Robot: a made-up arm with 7 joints.
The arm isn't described. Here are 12 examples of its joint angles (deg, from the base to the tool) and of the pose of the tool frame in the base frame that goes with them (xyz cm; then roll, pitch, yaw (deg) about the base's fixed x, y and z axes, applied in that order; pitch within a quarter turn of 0, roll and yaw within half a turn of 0).
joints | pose
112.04 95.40 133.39 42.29 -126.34 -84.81 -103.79 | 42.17 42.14 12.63 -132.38 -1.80 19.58
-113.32 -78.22 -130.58 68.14 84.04 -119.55 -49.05 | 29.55 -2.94 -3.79 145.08 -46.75 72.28
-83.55 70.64 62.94 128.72 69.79 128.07 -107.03 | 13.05 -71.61 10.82 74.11 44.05 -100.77
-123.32 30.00 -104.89 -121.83 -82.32 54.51 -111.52 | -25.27 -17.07 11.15 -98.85 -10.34 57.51
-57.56 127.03 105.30 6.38 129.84 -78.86 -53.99 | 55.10 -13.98 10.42 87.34 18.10 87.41
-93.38 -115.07 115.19 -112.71 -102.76 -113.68 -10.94 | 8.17 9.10 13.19 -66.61 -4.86 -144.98
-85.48 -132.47 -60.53 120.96 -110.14 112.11 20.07 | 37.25 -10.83 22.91 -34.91 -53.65 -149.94
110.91 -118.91 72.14 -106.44 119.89 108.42 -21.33 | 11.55 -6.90 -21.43 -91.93 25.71 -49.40
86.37 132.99 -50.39 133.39 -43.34 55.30 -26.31 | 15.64 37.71 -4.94 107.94 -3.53 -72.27
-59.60 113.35 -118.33 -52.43 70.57 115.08 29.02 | 15.72 -32.78 -28.75 -14.88 21.16 -53.78
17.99 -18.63 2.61 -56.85 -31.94 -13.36 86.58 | -17.15 -28.80 11.78 28.92 -2.12 -63.23
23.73 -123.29 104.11 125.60 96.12 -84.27 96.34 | -14.08 -0.66 20.90 43.07 50.74 -131.60
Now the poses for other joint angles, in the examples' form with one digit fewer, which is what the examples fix.
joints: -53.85 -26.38 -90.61 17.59 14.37 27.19 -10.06
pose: 1.1 5.6 -8.3 -151.3 21.3 -14.0
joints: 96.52 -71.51 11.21 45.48 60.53 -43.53 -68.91
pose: 3.9 23.0 -10.7 129.3 -28.0 131.9
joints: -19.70 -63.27 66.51 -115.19 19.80 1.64 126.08
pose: -33.1 -8.0 16.2 24.5 53.7 160.6
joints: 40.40 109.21 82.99 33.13 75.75 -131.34 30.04
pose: 46.9 14.6 -18.3 59.6 34.7 96.4
